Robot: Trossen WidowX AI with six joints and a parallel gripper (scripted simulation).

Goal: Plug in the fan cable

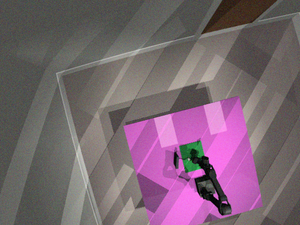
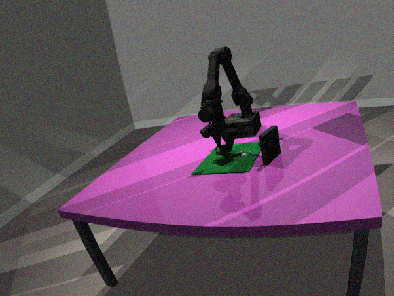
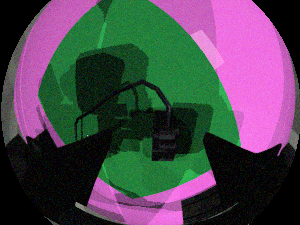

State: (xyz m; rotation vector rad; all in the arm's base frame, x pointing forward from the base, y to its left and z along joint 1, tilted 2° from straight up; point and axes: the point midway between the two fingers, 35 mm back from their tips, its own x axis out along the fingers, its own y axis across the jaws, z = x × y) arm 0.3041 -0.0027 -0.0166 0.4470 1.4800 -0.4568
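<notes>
The green board lies 40 mm to the left of my gripper tip, 40 mm below it and 30 mm ahead of it. Round my gripper tip: black fan: 230 mm to the left, 40 mm ahead, 40 mm above; fan header: 90 mm to the left, 20 mm below, 10 mm ahead; dark plug: right at my gripper tip.
</notes>
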